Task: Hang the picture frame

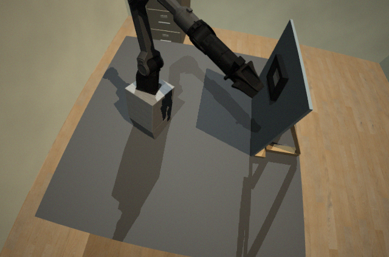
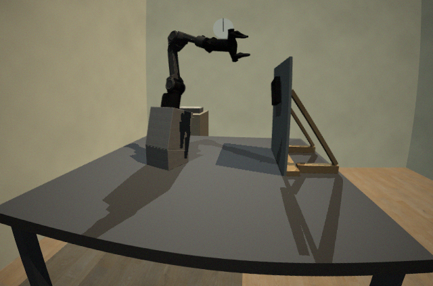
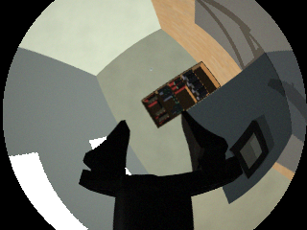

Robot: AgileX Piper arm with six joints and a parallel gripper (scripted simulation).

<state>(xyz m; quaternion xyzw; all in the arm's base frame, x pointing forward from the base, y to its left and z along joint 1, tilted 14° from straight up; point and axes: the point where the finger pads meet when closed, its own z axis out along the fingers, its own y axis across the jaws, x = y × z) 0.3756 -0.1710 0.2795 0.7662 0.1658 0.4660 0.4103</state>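
Now: the black picture frame 14 cm ahead of my hand, 27 cm to the left of it and 19 cm below it. From my hand the other things lie so: upright board 16 cm ahead, 26 cm to the left, 30 cm below.
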